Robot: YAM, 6 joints.
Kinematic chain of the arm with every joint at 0, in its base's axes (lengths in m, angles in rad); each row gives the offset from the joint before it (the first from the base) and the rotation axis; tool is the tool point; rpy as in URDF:
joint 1: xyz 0 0 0.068 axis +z
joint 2: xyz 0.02 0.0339 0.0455 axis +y
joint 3: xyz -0.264 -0.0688 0 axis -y
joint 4: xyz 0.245 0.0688 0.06 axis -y
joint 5: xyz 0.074 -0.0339 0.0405 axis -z
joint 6: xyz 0.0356 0 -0.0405 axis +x
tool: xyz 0 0 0 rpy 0 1.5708 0
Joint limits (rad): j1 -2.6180..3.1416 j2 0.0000..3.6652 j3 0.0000..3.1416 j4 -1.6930..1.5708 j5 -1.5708..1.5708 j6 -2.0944..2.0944
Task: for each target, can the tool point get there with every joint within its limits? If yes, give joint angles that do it. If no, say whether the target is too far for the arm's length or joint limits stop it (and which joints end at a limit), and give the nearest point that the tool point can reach.
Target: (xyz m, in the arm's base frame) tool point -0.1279 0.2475 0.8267
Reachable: no: too far | nearest point -0.1071 0.2073 0.7019 | short by 0.133 m
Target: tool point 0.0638 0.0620 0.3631
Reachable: yes | joints 0.6277 0.3460 0.6819 -0.1227 -0.3641 -1.4456
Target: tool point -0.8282 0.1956 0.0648
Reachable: no: too far | nearest point -0.6275 0.1482 0.0769 | short by 0.207 m
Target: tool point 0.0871 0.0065 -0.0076
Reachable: yes | joints -0.3243 2.3799 0.2772 -0.2226 -1.2645 -1.3596
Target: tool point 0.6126 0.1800 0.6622
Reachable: no: too far | nearest point 0.4684 0.1376 0.5288 | short by 0.201 m
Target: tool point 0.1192 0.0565 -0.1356
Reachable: yes | joints 0.2733 3.1840 1.1641 -1.2086 -0.6758 -0.7511
